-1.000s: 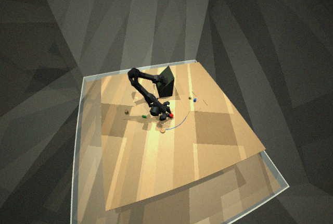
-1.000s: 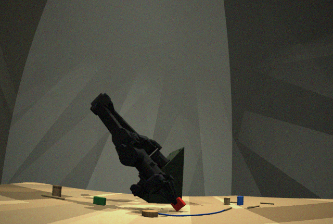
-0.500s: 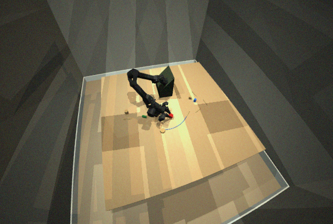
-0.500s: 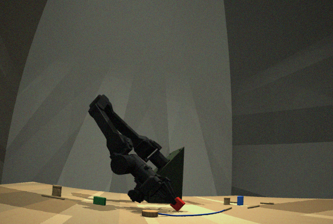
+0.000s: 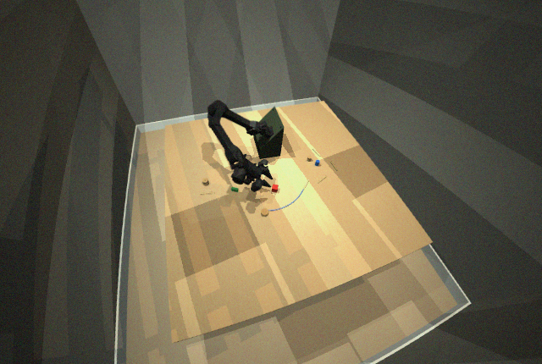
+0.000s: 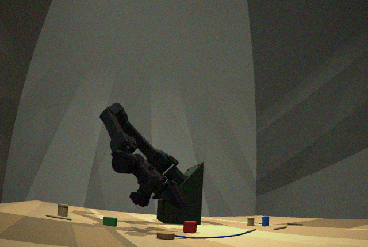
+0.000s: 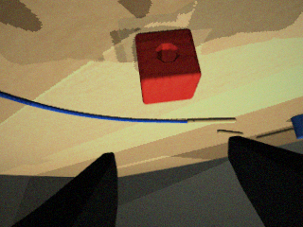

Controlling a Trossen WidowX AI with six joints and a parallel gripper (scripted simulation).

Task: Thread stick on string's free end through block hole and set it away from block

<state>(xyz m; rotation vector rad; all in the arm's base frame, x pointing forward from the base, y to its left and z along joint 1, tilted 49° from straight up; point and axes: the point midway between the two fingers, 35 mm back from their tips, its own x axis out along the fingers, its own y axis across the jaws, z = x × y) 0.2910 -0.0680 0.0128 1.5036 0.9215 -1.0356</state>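
The red block is 2 cm to the left of my gripper tip and 5 cm below it. The rest, counted from my gripper tip: green block: 2 cm behind, 20 cm to the right, 6 cm below; thin stick: 20 cm to the left, 7 cm below; round wooden button: 13 cm ahead, 5 cm to the right, 6 cm below.
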